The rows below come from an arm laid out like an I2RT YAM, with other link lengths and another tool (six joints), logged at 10 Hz.
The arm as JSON. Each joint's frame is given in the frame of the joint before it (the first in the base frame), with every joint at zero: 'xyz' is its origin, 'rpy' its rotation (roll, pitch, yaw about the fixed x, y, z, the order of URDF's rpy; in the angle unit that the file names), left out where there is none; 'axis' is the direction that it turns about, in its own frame. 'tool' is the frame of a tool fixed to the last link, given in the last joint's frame.
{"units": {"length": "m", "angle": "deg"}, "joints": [
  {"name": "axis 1", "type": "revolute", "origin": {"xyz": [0.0, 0.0, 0.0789]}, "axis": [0.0, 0.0, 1.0]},
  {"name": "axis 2", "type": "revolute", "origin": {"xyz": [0.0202, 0.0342, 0.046]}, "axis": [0.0, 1.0, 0.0]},
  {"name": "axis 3", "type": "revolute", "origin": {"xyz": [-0.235, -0.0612, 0.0]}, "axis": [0.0, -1.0, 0.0]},
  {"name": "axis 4", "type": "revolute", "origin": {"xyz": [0.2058, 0.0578, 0.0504]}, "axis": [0.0, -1.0, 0.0]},
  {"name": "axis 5", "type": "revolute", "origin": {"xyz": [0.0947, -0.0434, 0.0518]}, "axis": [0.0, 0.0, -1.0]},
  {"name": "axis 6", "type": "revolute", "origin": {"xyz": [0.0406, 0.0, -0.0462]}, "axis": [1.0, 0.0, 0.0]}
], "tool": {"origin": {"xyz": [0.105, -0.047, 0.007], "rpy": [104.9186, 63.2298, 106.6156]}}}
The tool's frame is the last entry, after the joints.
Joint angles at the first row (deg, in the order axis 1, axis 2, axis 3, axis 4, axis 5, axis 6):
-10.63, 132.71, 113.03, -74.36, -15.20, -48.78
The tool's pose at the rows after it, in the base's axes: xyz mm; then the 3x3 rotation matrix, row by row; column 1 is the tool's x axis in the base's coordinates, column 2 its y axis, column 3 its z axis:
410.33 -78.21 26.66; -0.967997 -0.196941 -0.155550; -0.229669 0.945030 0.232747; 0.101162 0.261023 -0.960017
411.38 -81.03 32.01; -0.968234 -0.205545 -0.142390; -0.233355 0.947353 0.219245; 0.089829 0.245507 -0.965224
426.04 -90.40 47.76; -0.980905 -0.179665 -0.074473; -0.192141 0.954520 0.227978; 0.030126 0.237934 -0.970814
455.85 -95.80 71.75; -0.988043 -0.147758 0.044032; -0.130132 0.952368 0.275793; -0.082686 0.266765 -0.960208
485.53 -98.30 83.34; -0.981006 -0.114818 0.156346; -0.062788 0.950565 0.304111; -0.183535 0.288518 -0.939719
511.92 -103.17 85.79; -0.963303 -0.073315 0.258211; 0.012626 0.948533 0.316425; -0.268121 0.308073 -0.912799
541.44 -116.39 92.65; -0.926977 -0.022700 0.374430; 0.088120 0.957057 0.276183; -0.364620 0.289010 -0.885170
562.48 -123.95 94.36; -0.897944 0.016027 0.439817; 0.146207 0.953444 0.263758; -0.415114 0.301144 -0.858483
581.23 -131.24 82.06; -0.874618 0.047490 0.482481; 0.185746 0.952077 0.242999; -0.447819 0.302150 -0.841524
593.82 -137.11 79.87; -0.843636 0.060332 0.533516; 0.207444 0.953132 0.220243; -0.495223 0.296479 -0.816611
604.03 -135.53 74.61; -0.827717 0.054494 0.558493; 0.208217 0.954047 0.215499; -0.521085 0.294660 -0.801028
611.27 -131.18 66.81; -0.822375 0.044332 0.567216; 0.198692 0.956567 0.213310; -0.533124 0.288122 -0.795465
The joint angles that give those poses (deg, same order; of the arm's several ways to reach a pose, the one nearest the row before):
-10.64, 133.24, 112.86, -74.18, -14.50, -48.60
-10.81, 132.37, 112.67, -74.00, -13.89, -49.04
-11.86, 132.45, 116.44, -74.00, -14.85, -47.64
-12.74, 134.47, 124.70, -74.00, -18.71, -44.65
-12.74, 136.58, 129.18, -69.81, -21.35, -40.27
-12.74, 138.25, 130.08, -62.71, -22.85, -35.26
-12.74, 140.35, 131.82, -54.62, -21.37, -30.25
-12.74, 144.04, 136.65, -51.33, -21.01, -26.38
-12.66, 148.88, 140.80, -47.66, -19.96, -23.74
-12.66, 149.94, 139.66, -41.85, -19.07, -22.15
-12.22, 151.87, 140.53, -38.86, -18.81, -21.53
-11.60, 153.81, 141.59, -37.18, -18.46, -21.53

